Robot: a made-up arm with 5 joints. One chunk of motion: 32 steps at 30 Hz.
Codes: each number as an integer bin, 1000 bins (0 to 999) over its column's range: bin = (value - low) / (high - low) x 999, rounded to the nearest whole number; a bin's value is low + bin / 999 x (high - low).
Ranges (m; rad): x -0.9..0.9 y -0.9..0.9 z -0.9..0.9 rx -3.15..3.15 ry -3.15..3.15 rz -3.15..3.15
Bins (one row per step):
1: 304 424 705 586 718 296
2: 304 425 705 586 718 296
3: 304 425 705 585 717 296
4: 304 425 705 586 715 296
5: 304 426 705 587 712 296
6: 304 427 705 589 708 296
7: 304 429 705 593 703 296
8: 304 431 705 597 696 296
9: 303 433 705 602 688 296
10: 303 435 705 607 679 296
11: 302 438 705 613 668 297
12: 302 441 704 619 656 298
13: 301 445 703 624 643 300
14: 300 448 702 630 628 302
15: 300 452 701 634 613 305
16: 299 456 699 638 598 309
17: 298 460 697 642 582 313
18: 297 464 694 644 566 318
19: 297 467 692 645 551 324
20: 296 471 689 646 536 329
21: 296 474 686 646 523 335
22: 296 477 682 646 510 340
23: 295 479 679 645 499 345
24: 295 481 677 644 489 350
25: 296 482 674 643 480 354
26: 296 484 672 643 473 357
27: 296 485 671 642 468 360
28: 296 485 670 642 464 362
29: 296 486 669 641 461 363
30: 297 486 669 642 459 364
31: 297 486 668 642 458 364
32: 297 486 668 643 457 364
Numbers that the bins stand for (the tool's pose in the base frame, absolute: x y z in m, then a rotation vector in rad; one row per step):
1: -0.3523 -0.1360 0.3703 0.5455 1.3779 -1.2833
2: -0.3523 -0.1342 0.3703 0.5455 1.3779 -1.2833
3: -0.3523 -0.1342 0.3703 0.5392 1.3716 -1.2833
4: -0.3523 -0.1342 0.3703 0.5455 1.3590 -1.2833
5: -0.3523 -0.1324 0.3703 0.5518 1.3401 -1.2833
6: -0.3523 -0.1306 0.3703 0.5644 1.3149 -1.2833
7: -0.3523 -0.1270 0.3703 0.5896 1.2833 -1.2833
8: -0.3523 -0.1234 0.3703 0.6149 1.2392 -1.2833
9: -0.3541 -0.1198 0.3703 0.6464 1.1887 -1.2833
10: -0.3541 -0.1162 0.3703 0.6779 1.1320 -1.2833
11: -0.3559 -0.1108 0.3703 0.7158 1.0626 -1.2770
12: -0.3559 -0.1054 0.3685 0.7536 0.9869 -1.2707
13: -0.3577 -0.0982 0.3667 0.7851 0.9050 -1.2581
14: -0.3595 -0.0928 0.3649 0.8230 0.8104 -1.2455
15: -0.3595 -0.0856 0.3631 0.8482 0.7158 -1.2266
16: -0.3613 -0.0784 0.3595 0.8734 0.6212 -1.2014
17: -0.3631 -0.0712 0.3559 0.8986 0.5203 -1.1761
18: -0.3649 -0.0640 0.3505 0.9113 0.4194 -1.1446
19: -0.3649 -0.0586 0.3468 0.9176 0.3248 -1.1068
20: -0.3667 -0.0514 0.3414 0.9239 0.2302 -1.0752
21: -0.3667 -0.0459 0.3360 0.9239 0.1482 -1.0374
22: -0.3667 -0.0405 0.3288 0.9239 0.0662 -1.0059
23: -0.3685 -0.0369 0.3234 0.9176 -0.0032 -0.9743
24: -0.3685 -0.0333 0.3198 0.9113 -0.0662 -0.9428
25: -0.3667 -0.0315 0.3144 0.9050 -0.1230 -0.9176
26: -0.3667 -0.0279 0.3108 0.9050 -0.1671 -0.8986
27: -0.3667 -0.0261 0.3090 0.8986 -0.1986 -0.8797
28: -0.3667 -0.0261 0.3072 0.8986 -0.2239 -0.8671
29: -0.3667 -0.0243 0.3054 0.8923 -0.2428 -0.8608
30: -0.3649 -0.0243 0.3054 0.8986 -0.2554 -0.8545
31: -0.3649 -0.0243 0.3036 0.8986 -0.2617 -0.8545
32: -0.3649 -0.0243 0.3036 0.9050 -0.2680 -0.8545

